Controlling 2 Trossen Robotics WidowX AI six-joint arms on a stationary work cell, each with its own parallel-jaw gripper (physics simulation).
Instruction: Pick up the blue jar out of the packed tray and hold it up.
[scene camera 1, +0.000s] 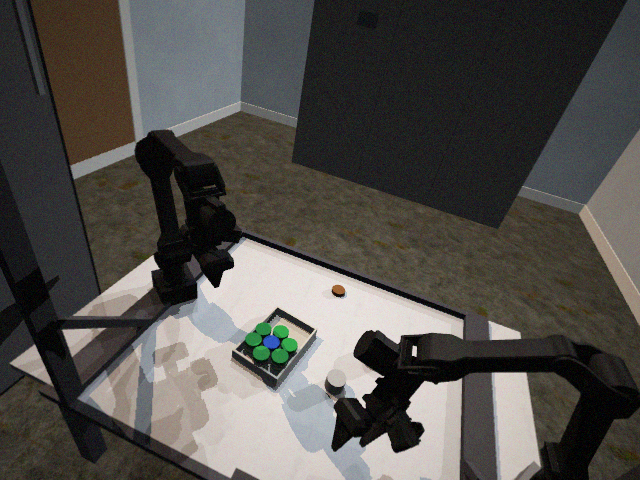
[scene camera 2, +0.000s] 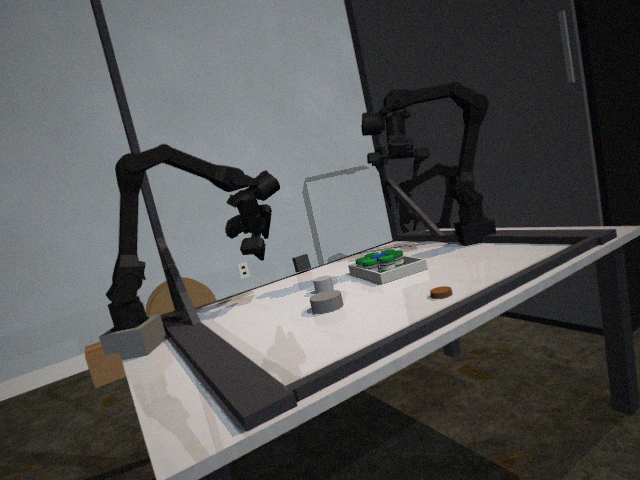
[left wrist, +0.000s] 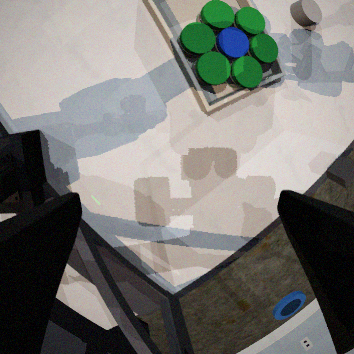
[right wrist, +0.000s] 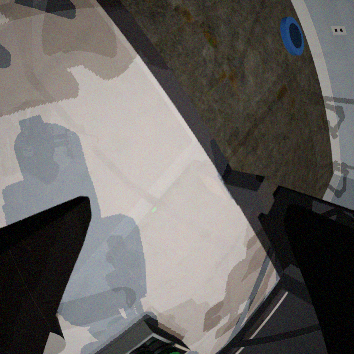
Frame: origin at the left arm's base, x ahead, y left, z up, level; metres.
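Seen in the pictures: left gripper, between the fingertips: (scene camera 1: 209, 276) (scene camera 2: 399, 183) (left wrist: 182, 202); right gripper, between the fingertips: (scene camera 1: 347, 447) (scene camera 2: 264, 248) (right wrist: 191, 211); left arm's base, origin of its link: (scene camera 1: 174, 277) (scene camera 2: 473, 221); right arm's base, origin of its link: (scene camera 2: 130, 324).
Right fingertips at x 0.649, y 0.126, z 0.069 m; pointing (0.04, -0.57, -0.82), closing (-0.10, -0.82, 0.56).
Note:
Offsets run from my right fingertips to a thing's top centre. "spot": to the spot under its first point.
The blue jar @[0.331 m back, 0.025 m left, 0.084 m down] (scene camera 1: 271, 342) (scene camera 2: 379, 256) (left wrist: 233, 42) stands in the tray @[0.343 m back, 0.051 m left, 0.101 m down] (scene camera 1: 253, 367) (scene camera 2: 392, 274) (left wrist: 245, 95), ringed closely by several green-lidded jars @[0.283 m back, 0.024 m left, 0.084 m down] (scene camera 1: 279, 355) @[0.349 m back, 0.064 m left, 0.084 m down] (scene camera 2: 385, 258) @[0.360 m back, 0.013 m right, 0.084 m down] (left wrist: 213, 68). Its lid shows; its sides are hidden. My left gripper (scene camera 1: 222, 260) (scene camera 2: 399, 178) (left wrist: 182, 202) is open and empty, above the table on the tray's left side in scene camera 1. My right gripper (scene camera 1: 347, 446) (scene camera 2: 248, 245) (right wrist: 191, 211) is open and empty, above the table to the tray's lower right in scene camera 1. In the right wrist view a tray corner @[spot: 0.253 m back, 0.027 m left, 0.125 m down] (right wrist: 125, 336) shows at the bottom.
A grey cylinder @[0.167 m back, 0.124 m left, 0.094 m down] (scene camera 1: 336, 381) (scene camera 2: 323, 284) (left wrist: 306, 12) stands between the tray and the right gripper. A wider grey cylinder @[0.186 m back, 0.278 m left, 0.099 m down] (scene camera 2: 326, 302) stands beside it in scene camera 2. An orange-brown disc @[0.439 m back, 0.341 m left, 0.117 m down] (scene camera 1: 338, 290) (scene camera 2: 440, 292) lies near the table's dark edge rail @[spot: 0.453 m back, 0.453 m left, 0.112 m down] (scene camera 1: 361, 276).

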